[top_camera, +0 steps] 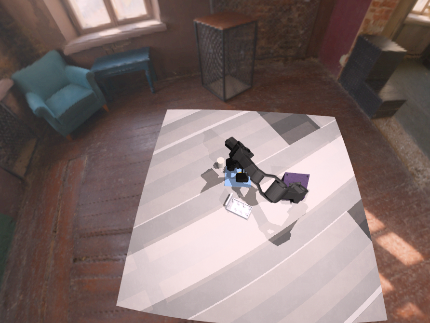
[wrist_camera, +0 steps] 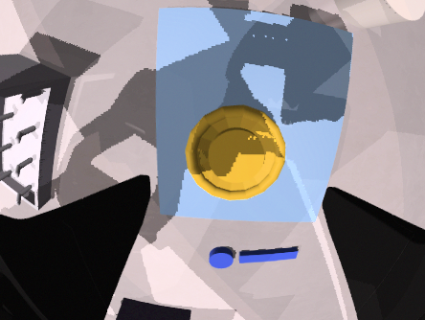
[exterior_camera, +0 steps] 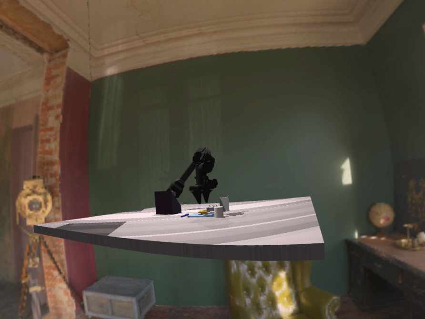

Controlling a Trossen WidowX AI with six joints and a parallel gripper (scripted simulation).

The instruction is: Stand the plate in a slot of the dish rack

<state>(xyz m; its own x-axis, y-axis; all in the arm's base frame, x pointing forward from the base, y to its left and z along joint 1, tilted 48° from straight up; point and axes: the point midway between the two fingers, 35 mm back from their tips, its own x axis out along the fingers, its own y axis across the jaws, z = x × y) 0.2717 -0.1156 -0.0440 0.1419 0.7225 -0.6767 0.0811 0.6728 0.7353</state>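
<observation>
The yellow plate is 5 cm below my gripper tip. The rest, counted from my gripper tip: blue spoon 11 cm behind, 1 cm to the right, 6 cm below; light blue mat 1 cm ahead, 1 cm to the right, 6 cm below; white cup 11 cm ahead, 9 cm to the right, 4 cm below.
</observation>
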